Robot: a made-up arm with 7 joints. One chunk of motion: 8 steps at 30 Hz.
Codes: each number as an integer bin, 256 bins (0 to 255) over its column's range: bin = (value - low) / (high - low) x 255, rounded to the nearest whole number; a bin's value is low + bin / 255 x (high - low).
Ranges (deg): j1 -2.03..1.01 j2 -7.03..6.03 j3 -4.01..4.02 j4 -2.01..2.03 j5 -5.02..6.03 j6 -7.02..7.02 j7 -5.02..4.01
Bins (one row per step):
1: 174 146 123 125 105 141 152
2: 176 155 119 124 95 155 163
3: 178 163 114 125 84 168 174
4: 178 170 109 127 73 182 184
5: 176 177 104 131 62 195 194
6: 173 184 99 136 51 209 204
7: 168 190 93 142 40 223 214
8: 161 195 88 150 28 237 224
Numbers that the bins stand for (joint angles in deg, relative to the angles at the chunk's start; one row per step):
1: 0.04 0.45 -0.14 -0.03 -0.47 0.74 0.36
2: 0.07 0.91 -0.26 -0.05 -0.90 1.51 0.75
3: 0.09 1.32 -0.42 -0.03 -1.38 2.23 1.14
4: 0.09 1.68 -0.58 0.00 -1.86 3.00 1.50
5: 0.07 2.04 -0.74 0.07 -2.33 3.72 1.85
6: 0.03 2.39 -0.89 0.14 -2.81 4.49 2.20
7: -0.03 2.70 -1.08 0.24 -3.29 5.26 2.56
8: -0.11 2.96 -1.24 0.37 -3.81 6.03 2.91

